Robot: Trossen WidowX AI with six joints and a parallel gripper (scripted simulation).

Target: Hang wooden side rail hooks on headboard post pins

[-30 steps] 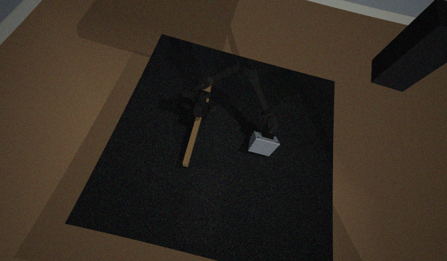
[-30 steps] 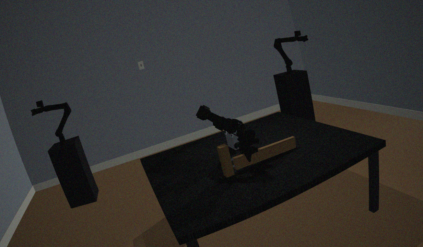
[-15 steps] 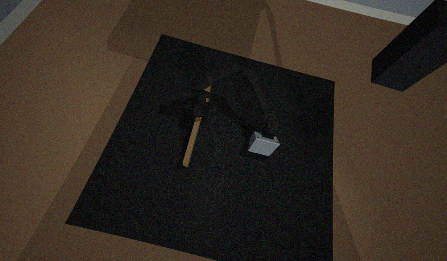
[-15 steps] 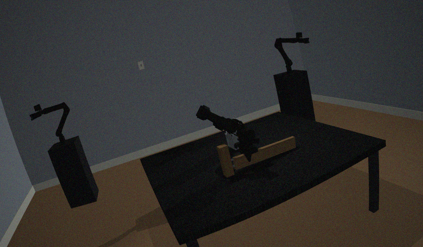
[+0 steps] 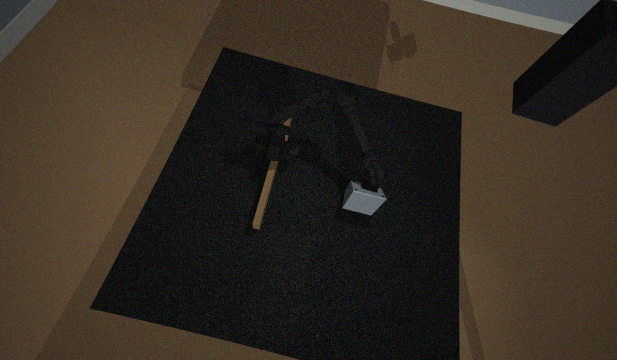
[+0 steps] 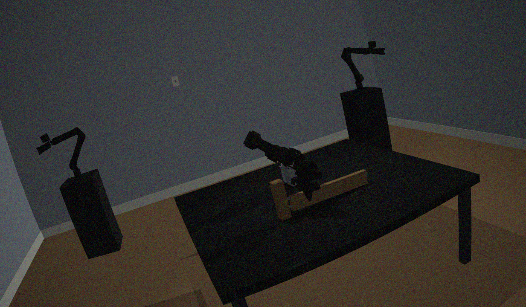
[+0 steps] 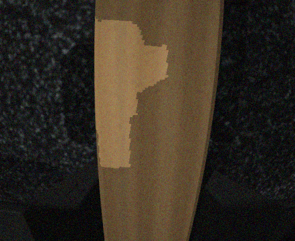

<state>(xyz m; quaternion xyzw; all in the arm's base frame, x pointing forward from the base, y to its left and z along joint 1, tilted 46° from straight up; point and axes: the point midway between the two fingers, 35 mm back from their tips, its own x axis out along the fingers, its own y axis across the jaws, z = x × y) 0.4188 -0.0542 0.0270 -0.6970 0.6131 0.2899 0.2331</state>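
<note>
My gripper tip is now 13 cm to the left of the wooden headboard post, 4 cm below it and 1 cm short of it.
</note>
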